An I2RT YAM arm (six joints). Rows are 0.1 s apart.
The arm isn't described. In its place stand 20 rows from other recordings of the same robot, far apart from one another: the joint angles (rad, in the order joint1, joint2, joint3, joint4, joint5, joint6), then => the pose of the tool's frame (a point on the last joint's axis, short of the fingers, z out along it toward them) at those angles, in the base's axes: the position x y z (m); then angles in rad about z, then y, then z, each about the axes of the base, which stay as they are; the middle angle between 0 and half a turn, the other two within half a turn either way.
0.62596, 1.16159, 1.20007, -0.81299, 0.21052, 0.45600 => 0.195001 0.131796 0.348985 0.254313 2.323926 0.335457
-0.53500, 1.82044, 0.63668, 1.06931, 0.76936, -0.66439 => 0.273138 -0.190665 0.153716 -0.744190 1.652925 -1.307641
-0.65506, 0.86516, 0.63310, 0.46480, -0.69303, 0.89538 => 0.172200 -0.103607 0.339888 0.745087 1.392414 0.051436
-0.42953, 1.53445, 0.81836, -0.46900, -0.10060, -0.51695 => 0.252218 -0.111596 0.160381 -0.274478 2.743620 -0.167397
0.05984, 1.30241, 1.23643, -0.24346, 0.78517, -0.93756 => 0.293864 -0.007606 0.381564 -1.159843 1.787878 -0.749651
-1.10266, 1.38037, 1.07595, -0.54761, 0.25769, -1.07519 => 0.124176 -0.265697 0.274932 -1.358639 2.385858 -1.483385
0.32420, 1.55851, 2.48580, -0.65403, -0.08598, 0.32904 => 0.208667 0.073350 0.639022 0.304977 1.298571 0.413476
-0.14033, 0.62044, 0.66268, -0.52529, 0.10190, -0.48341 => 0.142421 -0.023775 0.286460 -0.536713 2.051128 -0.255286
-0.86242, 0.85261, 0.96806, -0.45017, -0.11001, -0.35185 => 0.124014 -0.138749 0.364183 -0.313683 1.903415 -0.746003
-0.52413, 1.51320, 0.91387, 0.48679, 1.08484, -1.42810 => 0.270813 -0.192905 0.278227 -1.527703 1.623272 -1.611586
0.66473, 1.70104, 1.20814, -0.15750, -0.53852, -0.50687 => 0.289189 0.249839 0.248881 -0.134834 2.117421 1.308664
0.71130, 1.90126, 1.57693, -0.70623, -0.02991, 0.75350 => 0.312441 0.270665 0.248036 0.803322 2.600611 0.769404
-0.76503, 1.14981, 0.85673, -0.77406, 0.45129, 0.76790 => 0.144467 -0.160222 0.248243 0.098405 2.478579 -1.552512
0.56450, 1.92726, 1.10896, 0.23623, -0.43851, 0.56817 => 0.340088 0.233247 0.164666 0.840656 2.091787 1.076062
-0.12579, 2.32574, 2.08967, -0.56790, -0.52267, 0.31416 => 0.523965 -0.048346 0.231308 0.792175 2.244613 0.567161
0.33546, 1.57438, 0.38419, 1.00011, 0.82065, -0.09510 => 0.258014 0.062372 0.153755 -0.234941 1.699963 -0.494249
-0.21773, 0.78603, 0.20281, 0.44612, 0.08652, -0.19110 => 0.174522 -0.041761 0.200492 -0.203021 1.707380 -0.305065
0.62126, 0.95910, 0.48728, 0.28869, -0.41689, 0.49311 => 0.169417 0.138999 0.252318 0.567963 1.738087 1.044429
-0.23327, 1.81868, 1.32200, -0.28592, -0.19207, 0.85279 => 0.396585 -0.087242 0.228618 1.040384 2.335272 0.034401
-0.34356, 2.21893, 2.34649, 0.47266, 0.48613, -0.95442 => 0.466864 -0.184684 0.474219 -0.644912 1.047904 -0.913124
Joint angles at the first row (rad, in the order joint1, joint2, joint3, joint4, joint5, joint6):
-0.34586, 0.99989, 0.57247, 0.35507, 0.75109, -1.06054
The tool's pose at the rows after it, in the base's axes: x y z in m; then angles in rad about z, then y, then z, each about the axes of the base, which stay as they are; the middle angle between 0 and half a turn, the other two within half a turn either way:
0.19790 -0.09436 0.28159 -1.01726 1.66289 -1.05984
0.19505 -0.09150 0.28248 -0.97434 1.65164 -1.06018
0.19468 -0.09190 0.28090 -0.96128 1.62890 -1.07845
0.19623 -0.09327 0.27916 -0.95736 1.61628 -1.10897
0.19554 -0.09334 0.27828 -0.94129 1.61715 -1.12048
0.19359 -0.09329 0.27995 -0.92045 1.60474 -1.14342
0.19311 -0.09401 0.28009 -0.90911 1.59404 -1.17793
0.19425 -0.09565 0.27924 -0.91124 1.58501 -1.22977
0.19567 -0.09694 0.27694 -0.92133 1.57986 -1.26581
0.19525 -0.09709 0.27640 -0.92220 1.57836 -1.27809
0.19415 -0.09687 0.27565 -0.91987 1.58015 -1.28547
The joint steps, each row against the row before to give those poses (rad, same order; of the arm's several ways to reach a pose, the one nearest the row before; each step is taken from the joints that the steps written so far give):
0.00800, -0.04157, 0.00402, -0.09569, -0.03284, 0.12408
0.00951, -0.01909, -0.00948, 0.00436, 0.01065, 0.03453
0.00010, 0.00325, -0.01693, 0.04931, 0.01973, -0.00528
0.00000, 0.01643, -0.00705, 0.03885, 0.03107, -0.00514
0.00000, -0.00109, -0.00325, 0.00019, 0.01144, 0.01800
-0.00001, -0.00721, -0.00274, 0.01200, 0.02341, 0.00990
-0.00001, 0.00461, -0.00345, 0.02234, 0.03480, 0.00177
0.00001, 0.01809, -0.00130, 0.03169, 0.05203, -0.01060
0.00008, 0.01822, -0.00496, 0.03076, 0.03619, -0.01570
-0.00011, 0.00095, -0.00272, 0.00599, 0.01219, -0.00265
0.00003, -0.00423, -0.00355, -0.00392, 0.00739, 0.00504

